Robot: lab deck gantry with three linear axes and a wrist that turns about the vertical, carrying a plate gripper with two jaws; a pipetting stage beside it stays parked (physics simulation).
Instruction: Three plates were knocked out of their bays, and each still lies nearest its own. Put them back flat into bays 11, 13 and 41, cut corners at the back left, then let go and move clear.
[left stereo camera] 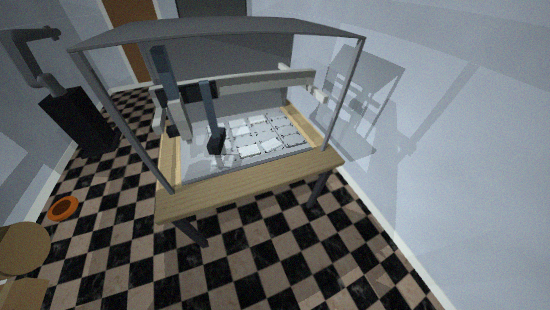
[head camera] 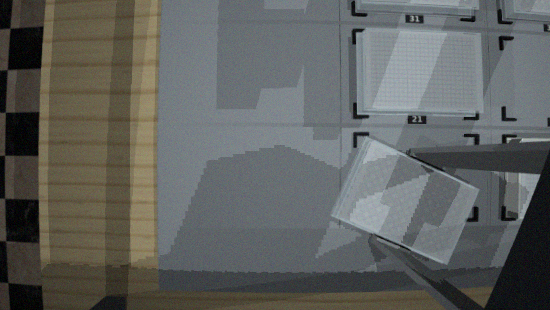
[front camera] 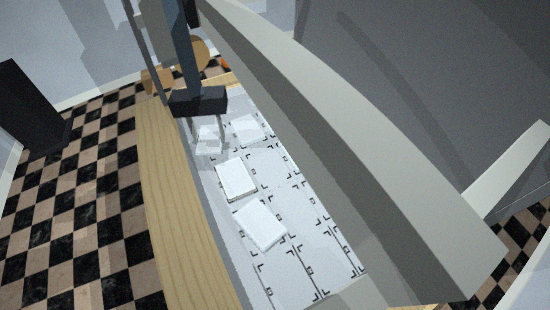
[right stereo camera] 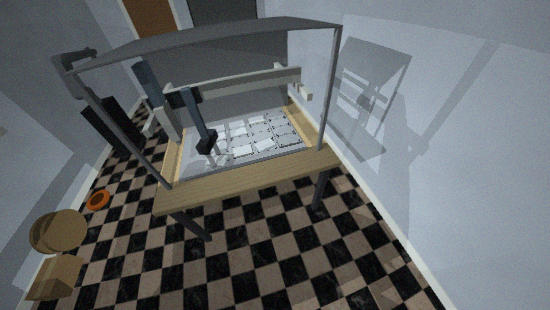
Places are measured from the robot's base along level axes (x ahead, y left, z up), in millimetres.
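Where they show: gripper, fingertip midpoint: [left stereo camera: 222, 160] [head camera: 406, 201] [front camera: 210, 139] [right stereo camera: 216, 160]; robot's base at its link origin: [left stereo camera: 215, 165] [head camera: 355, 220] [front camera: 201, 133] [right stereo camera: 209, 164].
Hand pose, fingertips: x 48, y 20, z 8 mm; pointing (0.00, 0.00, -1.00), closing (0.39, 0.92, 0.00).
Observation:
Each offset is from my fingertips to the top centre of the thing. "pt": to the spot under its first point.
The plate at bay 11 {pt dx +20, dy -7, dz +7 mm} [front camera: 209, 142] [head camera: 420, 200] is clear and pale. In the head camera view it lies turned askew across the bay marks, off the front left of the bay. My gripper [front camera: 207, 139] [head camera: 391, 195] is shut on it, a pad against each long edge; the plate sits low at the deck. The bay 13 plate {dx +339, dy +29, dz +9 mm} [front camera: 260, 225] [left stereo camera: 272, 145] lies askew over its bay. I cannot make out the bay 41 plate, which the beam and gripper screen in the front view. The cut corners are too faint to tell.
A plate {dx +180, dy +23, dz +6 mm} [front camera: 236, 179] [left stereo camera: 249, 150] stands in bay 12, right of the held plate. Another plate {dx +16, dy +130, dz +6 mm} [front camera: 247, 129] [head camera: 420, 70] sits in bay 21 behind it. The gantry beam [front camera: 350, 150] [left stereo camera: 265, 82] crosses above the deck. The pipetting stage [left stereo camera: 180, 120] is at the left.

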